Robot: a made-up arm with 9 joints. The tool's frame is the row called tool.
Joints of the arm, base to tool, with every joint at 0 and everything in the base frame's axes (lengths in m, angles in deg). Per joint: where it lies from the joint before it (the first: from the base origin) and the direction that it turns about. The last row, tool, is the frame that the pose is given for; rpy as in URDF.
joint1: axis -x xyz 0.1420 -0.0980 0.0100
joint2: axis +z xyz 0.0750 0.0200 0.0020
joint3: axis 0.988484 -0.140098 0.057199 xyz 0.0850 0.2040 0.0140
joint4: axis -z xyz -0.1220 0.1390 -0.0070
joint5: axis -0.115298 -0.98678 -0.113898 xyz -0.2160 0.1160 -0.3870
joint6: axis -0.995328 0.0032 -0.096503 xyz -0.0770 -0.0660 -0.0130
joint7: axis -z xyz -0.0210 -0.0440 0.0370
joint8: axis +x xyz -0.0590 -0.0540 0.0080
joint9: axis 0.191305 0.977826 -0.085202 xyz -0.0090 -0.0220 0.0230
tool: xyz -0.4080 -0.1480 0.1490 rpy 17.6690 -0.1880 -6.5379
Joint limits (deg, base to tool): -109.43..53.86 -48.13..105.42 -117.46..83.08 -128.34..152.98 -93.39..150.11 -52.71..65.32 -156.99..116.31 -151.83..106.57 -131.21..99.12
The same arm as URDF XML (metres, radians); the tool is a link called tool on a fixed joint. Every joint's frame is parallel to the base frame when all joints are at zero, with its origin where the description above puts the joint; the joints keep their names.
<robot name="arm">
  <joint name="joint1" type="revolute">
    <parent link="base_link"/>
    <child link="link1"/>
    <origin xyz="0.142 -0.098 0.01"/>
    <axis xyz="-1 0 0"/>
    <limit lower="-1.9099" upper="0.94"/>
  </joint>
  <joint name="joint2" type="revolute">
    <parent link="link1"/>
    <child link="link2"/>
    <origin xyz="0.075 0.02 0.002"/>
    <axis xyz="0 0 1"/>
    <limit lower="-0.84" upper="1.8399"/>
  </joint>
  <joint name="joint3" type="revolute">
    <parent link="link2"/>
    <child link="link3"/>
    <origin xyz="0.085 0.204 0.014"/>
    <axis xyz="0.988484 -0.140098 0.057199"/>
    <limit lower="-2.0501" upper="1.45"/>
  </joint>
  <joint name="joint4" type="revolute">
    <parent link="link3"/>
    <child link="link4"/>
    <origin xyz="-0.122 0.139 -0.007"/>
    <axis xyz="0 0 -1"/>
    <limit lower="-2.24" upper="2.67"/>
  </joint>
  <joint name="joint5" type="revolute">
    <parent link="link4"/>
    <child link="link5"/>
    <origin xyz="-0.216 0.116 -0.387"/>
    <axis xyz="-0.115298 -0.98678 -0.113898"/>
    <limit lower="-1.63" upper="2.6199"/>
  </joint>
  <joint name="joint6" type="revolute">
    <parent link="link5"/>
    <child link="link6"/>
    <origin xyz="-0.077 -0.066 -0.013"/>
    <axis xyz="-0.995328 0.0032 -0.096503"/>
    <limit lower="-0.92" upper="1.14"/>
  </joint>
  <joint name="joint7" type="revolute">
    <parent link="link6"/>
    <child link="link7"/>
    <origin xyz="-0.021 -0.044 0.037"/>
    <axis xyz="0 0 -1"/>
    <limit lower="-2.74" upper="2.03"/>
  </joint>
  <joint name="joint8" type="revolute">
    <parent link="link7"/>
    <child link="link8"/>
    <origin xyz="-0.059 -0.054 0.008"/>
    <axis xyz="1 0 0"/>
    <limit lower="-2.6499" upper="1.86"/>
  </joint>
  <joint name="joint9" type="revolute">
    <parent link="link8"/>
    <child link="link9"/>
    <origin xyz="-0.009 -0.022 0.023"/>
    <axis xyz="0.191305 0.977826 -0.085202"/>
    <limit lower="-2.29" upper="1.73"/>
  </joint>
  <joint name="tool_joint" type="fixed">
    <parent link="link9"/>
    <child link="tool"/>
    <origin xyz="-0.408 -0.148 0.149" rpy="0.3084 -0.0033 -0.1141"/>
  </joint>
  <link name="base_link"/>
  <link name="link1"/>
  <link name="link2"/>
  <link name="link3"/>
  <link name="link4"/>
  <link name="link5"/>
  <link name="link6"/>
  <link name="link7"/>
  <link name="link8"/>
  <link name="link9"/>
  <link name="tool"/>
</robot>

